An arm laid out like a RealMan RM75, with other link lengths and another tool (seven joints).
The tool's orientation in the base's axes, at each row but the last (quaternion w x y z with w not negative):
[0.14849 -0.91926 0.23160 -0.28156]
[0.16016 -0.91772 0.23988 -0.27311]
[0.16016 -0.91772 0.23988 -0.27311]
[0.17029 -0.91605 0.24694 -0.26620]
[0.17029 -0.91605 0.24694 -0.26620]
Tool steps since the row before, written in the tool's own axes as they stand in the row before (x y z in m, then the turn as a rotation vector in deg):
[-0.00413 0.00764 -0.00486 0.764 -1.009 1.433]
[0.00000 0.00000 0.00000 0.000 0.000 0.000]
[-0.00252 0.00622 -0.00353 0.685 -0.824 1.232]
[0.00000 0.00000 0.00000 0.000 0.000 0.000]
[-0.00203 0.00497 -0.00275 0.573 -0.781 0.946]
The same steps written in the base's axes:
[-0.00850 -0.00507 -0.00106 1.747 0.671 -0.393]
[0.00000 0.00000 0.00000 0.000 0.000 0.000]
[-0.00609 -0.00443 -0.00089 1.507 0.526 -0.344]
[0.00000 0.00000 0.00000 0.000 0.000 0.000]
[-0.00487 -0.00347 -0.00082 1.245 0.500 -0.179]

